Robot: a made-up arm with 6 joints.
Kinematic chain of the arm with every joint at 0, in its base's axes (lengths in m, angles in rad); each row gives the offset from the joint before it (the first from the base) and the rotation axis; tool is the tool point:
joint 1: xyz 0 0 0.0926 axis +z
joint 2: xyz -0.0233 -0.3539 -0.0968 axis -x
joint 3: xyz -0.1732 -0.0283 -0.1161 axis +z
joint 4: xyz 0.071 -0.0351 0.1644 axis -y
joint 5: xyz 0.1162 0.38 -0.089 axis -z
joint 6: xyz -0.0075 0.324 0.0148 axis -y
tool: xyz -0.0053 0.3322 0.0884
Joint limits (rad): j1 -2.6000..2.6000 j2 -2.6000..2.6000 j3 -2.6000..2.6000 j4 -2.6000..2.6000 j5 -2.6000..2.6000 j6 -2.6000..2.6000
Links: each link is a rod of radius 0.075 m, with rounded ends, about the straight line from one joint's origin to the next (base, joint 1, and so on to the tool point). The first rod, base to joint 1, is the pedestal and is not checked.
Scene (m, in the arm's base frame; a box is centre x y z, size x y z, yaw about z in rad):
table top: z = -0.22
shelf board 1: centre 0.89 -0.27 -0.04 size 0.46 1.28 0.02 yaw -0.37
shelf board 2: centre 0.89 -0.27 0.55 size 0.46 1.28 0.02 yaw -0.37
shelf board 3: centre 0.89 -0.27 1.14 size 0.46 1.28 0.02 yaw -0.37
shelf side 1: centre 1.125 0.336 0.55 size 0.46 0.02 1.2 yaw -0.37
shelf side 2: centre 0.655 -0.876 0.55 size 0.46 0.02 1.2 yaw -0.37
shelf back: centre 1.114 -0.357 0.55 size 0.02 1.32 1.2 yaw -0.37
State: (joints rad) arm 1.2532 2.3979 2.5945 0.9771 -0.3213 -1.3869
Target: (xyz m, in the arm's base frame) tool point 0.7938 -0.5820 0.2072
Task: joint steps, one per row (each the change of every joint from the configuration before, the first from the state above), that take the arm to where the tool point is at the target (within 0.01 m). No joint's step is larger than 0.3 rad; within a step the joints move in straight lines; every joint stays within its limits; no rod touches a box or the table.
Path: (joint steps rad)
1: -0.0676 -0.0309 -0.0778 -0.0169 -0.2695 0.0268
2: -0.0676 -0.0310 -0.0778 -0.0169 -0.2695 0.0267
3: -0.0676 -0.0309 -0.0777 -0.0170 -0.2695 0.0268
4: -0.0676 -0.0310 -0.0778 -0.0169 -0.2695 0.0267
5: -0.0676 -0.0309 -0.0778 -0.0169 -0.2695 0.0268
6: -0.0676 -0.0310 -0.0778 -0.0169 -0.2696 0.0267
7: -0.0676 -0.0309 -0.0777 -0.0169 -0.2695 0.0268
8: -0.0676 -0.0310 -0.0778 -0.0170 -0.2695 0.0267
9: 0.2673 -0.1402 0.0458 0.2174 0.2629 -0.0782
10: 0.2673 -0.1402 0.0457 0.2173 0.2628 -0.0782
11: 0.2673 -0.1403 0.0458 0.2173 0.2628 -0.0781

